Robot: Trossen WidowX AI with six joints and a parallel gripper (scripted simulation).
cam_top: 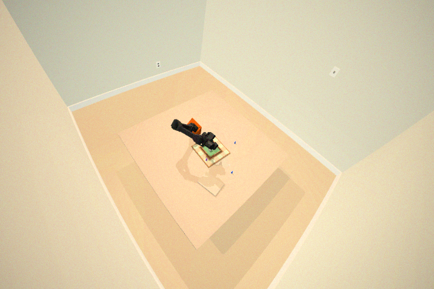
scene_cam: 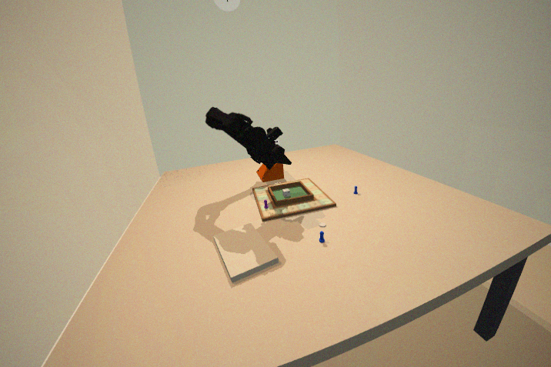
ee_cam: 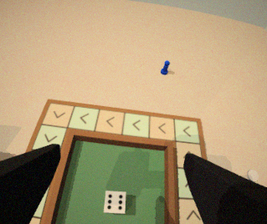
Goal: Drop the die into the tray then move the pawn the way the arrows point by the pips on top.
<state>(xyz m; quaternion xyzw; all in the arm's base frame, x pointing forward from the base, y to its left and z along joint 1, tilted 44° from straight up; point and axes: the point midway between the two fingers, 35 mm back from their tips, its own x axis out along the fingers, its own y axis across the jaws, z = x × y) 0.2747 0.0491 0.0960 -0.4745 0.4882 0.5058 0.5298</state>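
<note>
My gripper tip is 14 cm above the purple pawn, 12 cm to the left of it and 6 cm short of it. The rest, counted from my gripper tip: green dice tray (16 cm below); white die (14 cm below, 2 cm to the right); white disc (24 cm ahead, 16 cm below, 2 cm to the left).
</note>
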